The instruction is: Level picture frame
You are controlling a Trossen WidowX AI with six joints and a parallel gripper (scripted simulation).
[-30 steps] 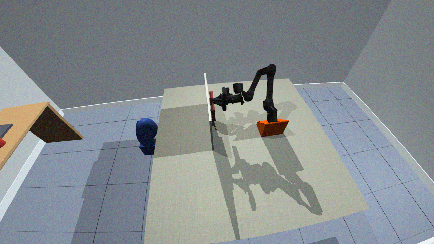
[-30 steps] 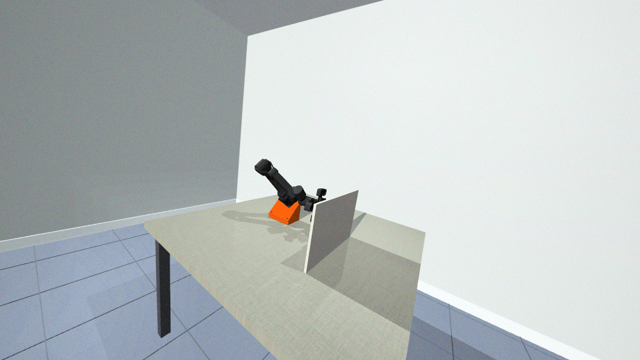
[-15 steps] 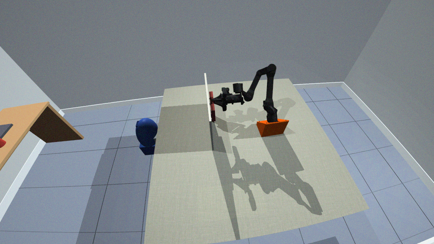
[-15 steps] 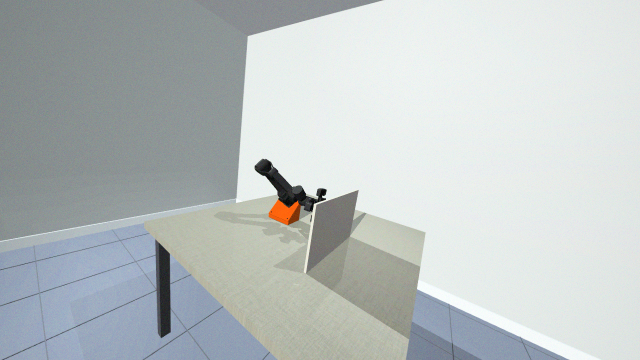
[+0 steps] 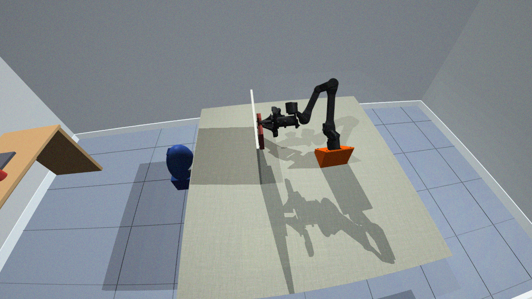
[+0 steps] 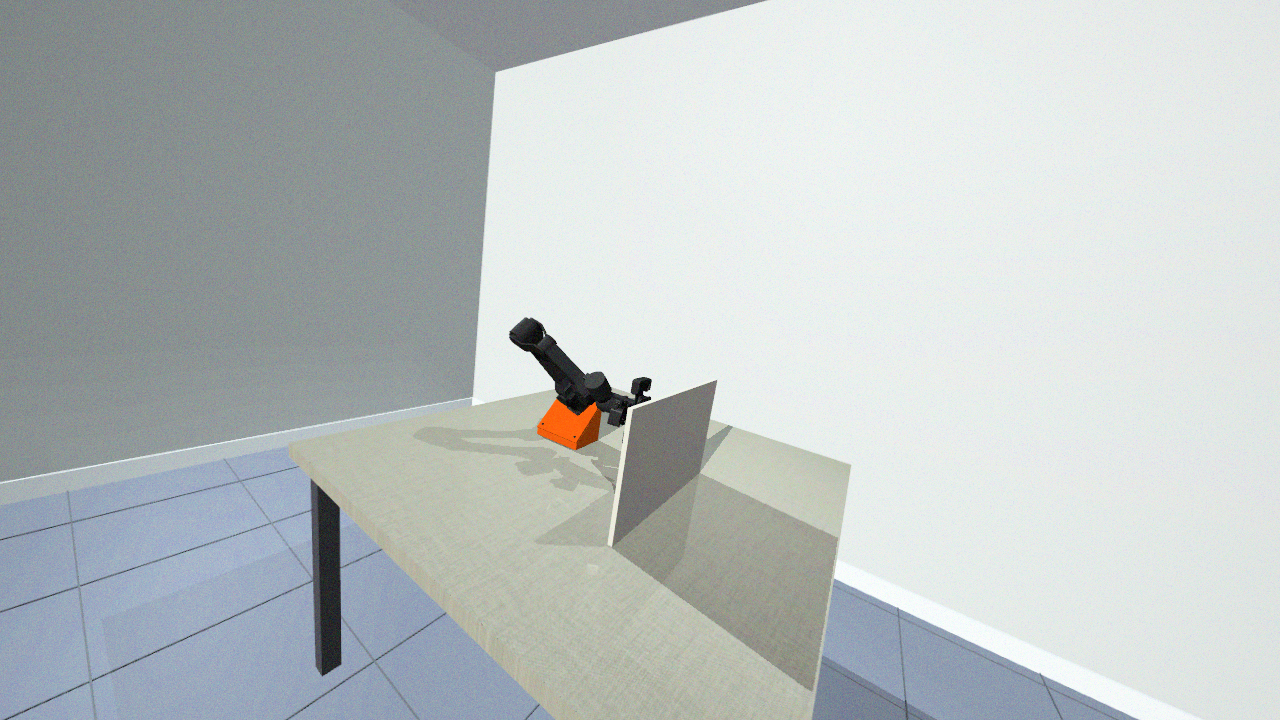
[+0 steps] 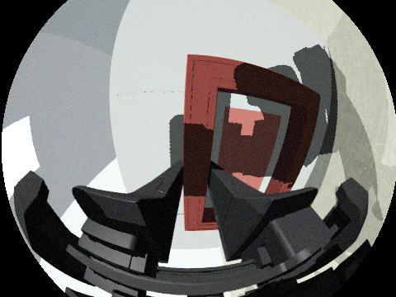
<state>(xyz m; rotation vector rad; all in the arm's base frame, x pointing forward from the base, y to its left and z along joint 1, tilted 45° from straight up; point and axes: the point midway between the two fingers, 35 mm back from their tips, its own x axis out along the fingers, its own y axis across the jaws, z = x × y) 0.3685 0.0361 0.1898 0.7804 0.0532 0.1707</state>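
The dark red picture frame is 5 cm below my gripper tip and 1 cm ahead of it. The rest, counted from my gripper tip: white wall panel: 7 cm below, 2 cm to the left, 2 cm ahead.
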